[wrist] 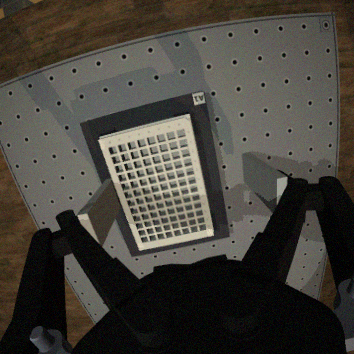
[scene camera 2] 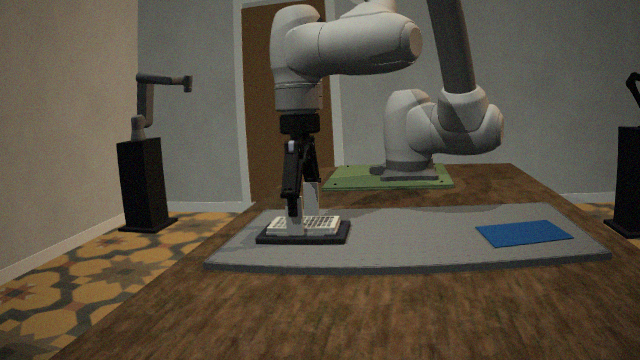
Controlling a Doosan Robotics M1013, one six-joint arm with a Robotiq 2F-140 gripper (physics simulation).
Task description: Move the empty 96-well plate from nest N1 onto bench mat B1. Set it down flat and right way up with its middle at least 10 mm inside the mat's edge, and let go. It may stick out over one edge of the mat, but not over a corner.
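Frame: origin at the arm's base, x ahead, y left, z up, level; metres.
Where they show: gripper, between the fingertips: [wrist: 179,179] [scene camera 2: 304,224]; arm's base, origin of its link: [scene camera 2: 409,175].
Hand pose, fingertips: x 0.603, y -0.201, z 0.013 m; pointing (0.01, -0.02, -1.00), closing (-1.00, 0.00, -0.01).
Observation:
Things, the pixels of their top centre, and the offset from my fingertips. Level surfaces: height alone.
- 96-well plate, centre of its top: [wrist: 160,191] [scene camera 2: 304,221] dy +0.005, dx +0.020, dz +0.011 m
- dark nest N1, centre of its top: [wrist: 161,187] [scene camera 2: 304,227] dy +0.005, dx +0.019, dz +0.000 m
- blue bench mat B1, height of its surface: dz -0.013 m
- grey perforated board, height of its surface: dz -0.015 m
- wooden table, height of its surface: dz -0.028 m
The 96-well plate [scene camera 2: 322,225] [wrist: 159,185], cream white with a grid of square wells, lies flat in the dark nest N1 [scene camera 2: 300,240] [wrist: 205,150], which has an A1 label at one corner. My gripper [scene camera 2: 303,215] [wrist: 179,179] is open and points down over the plate, with nothing between its fingers. In the wrist view its pads stand on either side of the plate's long sides; the left pad looks closer to the plate than the right one. In the scene view the near pad hides part of the plate. The blue bench mat B1 [scene camera 2: 522,233] lies flat to the right.
The nest and the mat are on a grey perforated board [scene camera 2: 410,245] [wrist: 270,65] on the wooden table [scene camera 2: 350,310]. The arm's base stands on a green plate [scene camera 2: 345,179] at the back. Black pedestals [scene camera 2: 141,185] [scene camera 2: 629,175] with small arms stand beyond the table.

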